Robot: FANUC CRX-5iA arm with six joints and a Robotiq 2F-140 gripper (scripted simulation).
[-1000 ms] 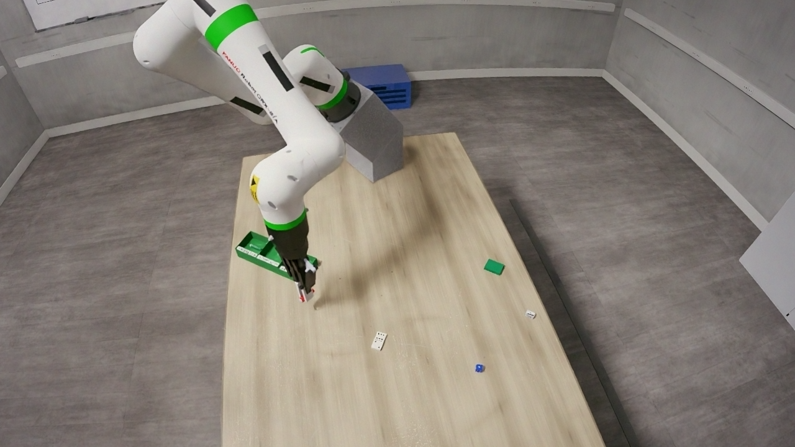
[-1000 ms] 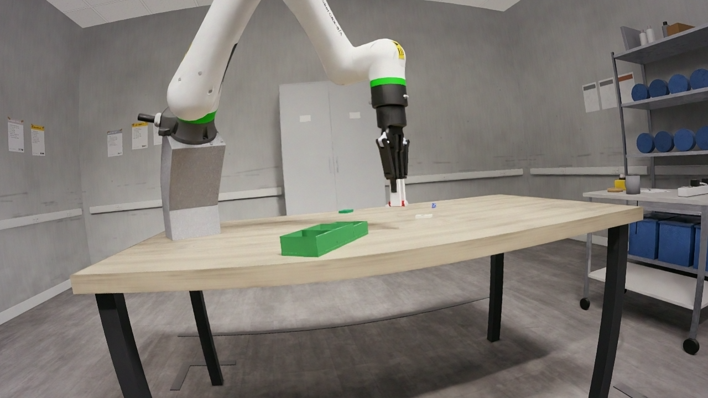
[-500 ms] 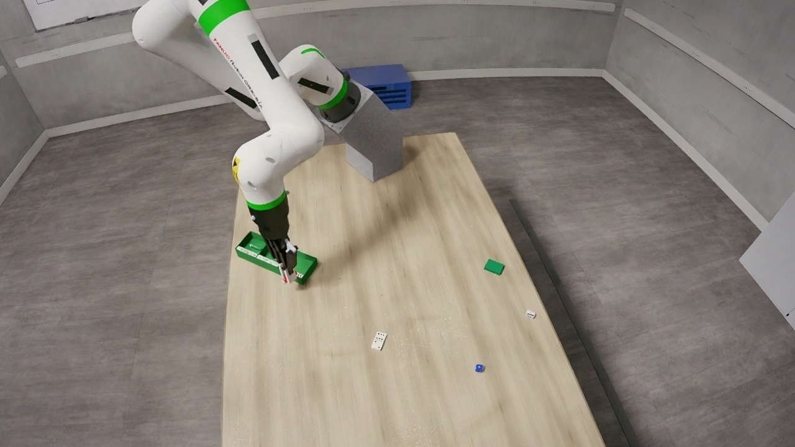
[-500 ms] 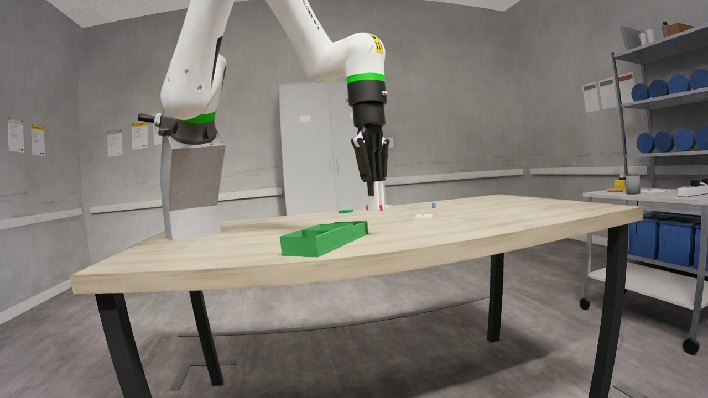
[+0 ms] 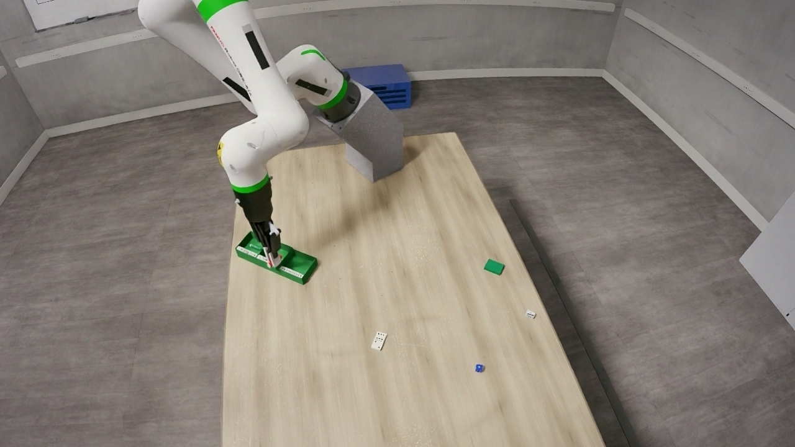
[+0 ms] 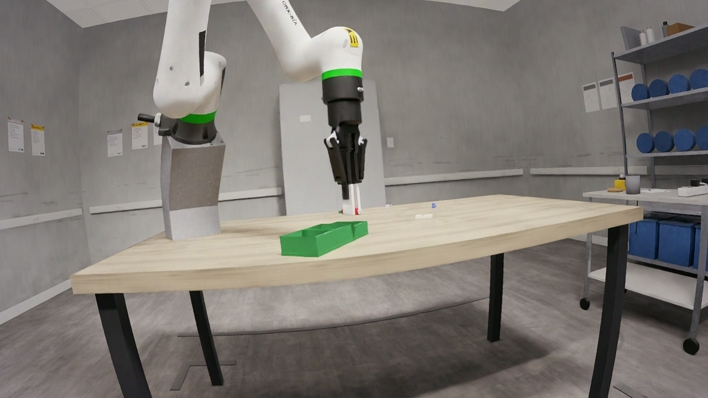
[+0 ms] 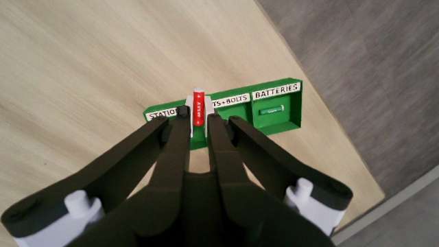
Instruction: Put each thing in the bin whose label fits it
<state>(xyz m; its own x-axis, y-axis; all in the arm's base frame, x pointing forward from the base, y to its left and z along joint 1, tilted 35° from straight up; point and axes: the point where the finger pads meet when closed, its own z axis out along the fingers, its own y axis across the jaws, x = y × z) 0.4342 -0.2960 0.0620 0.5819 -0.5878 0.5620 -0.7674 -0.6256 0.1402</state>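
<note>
My gripper is now 120 mm past the green battery, 60 mm to the left of it and 80 mm above it. Round my hand: white domino: 290 mm ahead, 230 mm to the left, 90 mm below; green three-compartment bin: 60 mm behind, 70 mm below; red stick-like piece: 30 mm below.
</note>
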